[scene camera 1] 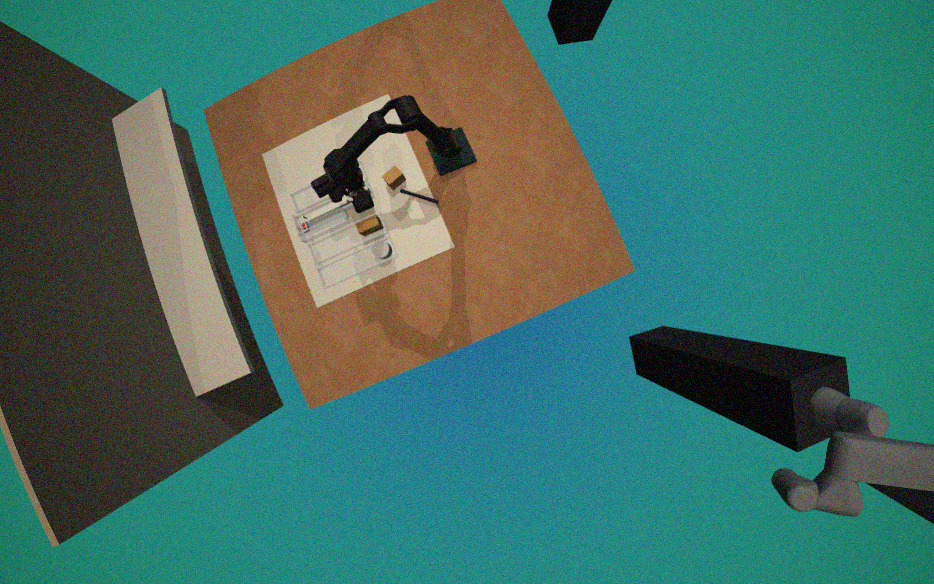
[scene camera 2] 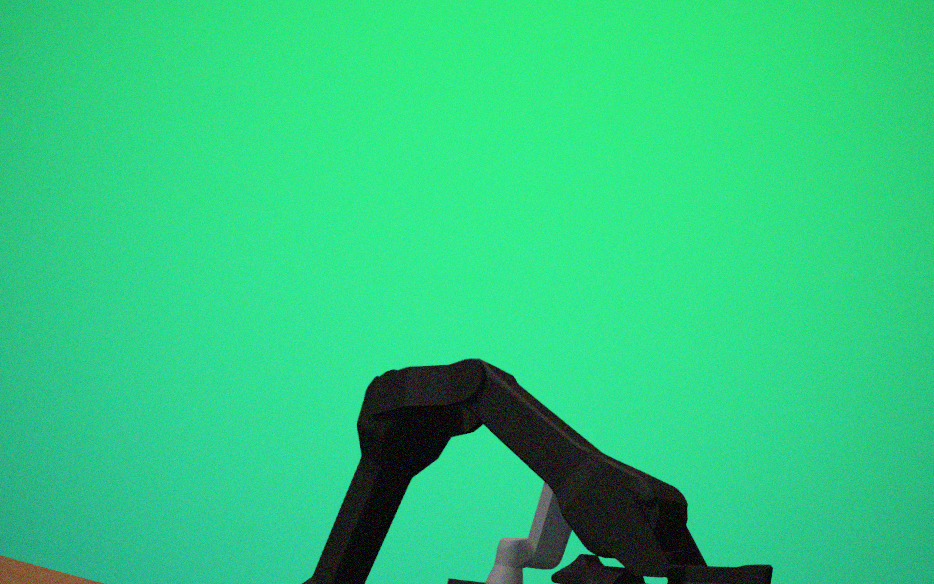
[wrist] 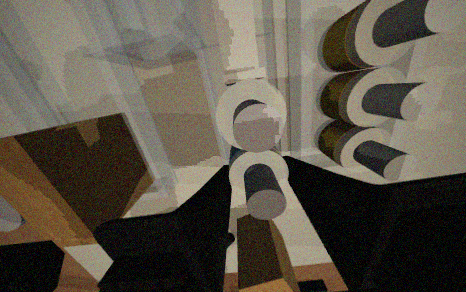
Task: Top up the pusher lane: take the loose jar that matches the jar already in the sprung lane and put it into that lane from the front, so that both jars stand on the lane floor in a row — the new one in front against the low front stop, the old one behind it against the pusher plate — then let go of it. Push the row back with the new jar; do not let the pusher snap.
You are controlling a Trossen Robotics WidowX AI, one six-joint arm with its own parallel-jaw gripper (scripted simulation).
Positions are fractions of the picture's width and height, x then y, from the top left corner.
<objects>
my gripper: scene camera 1 0.39,0.33; wrist 0.55,0.57; not seen in scene camera 2 (out of frame)
</objects>
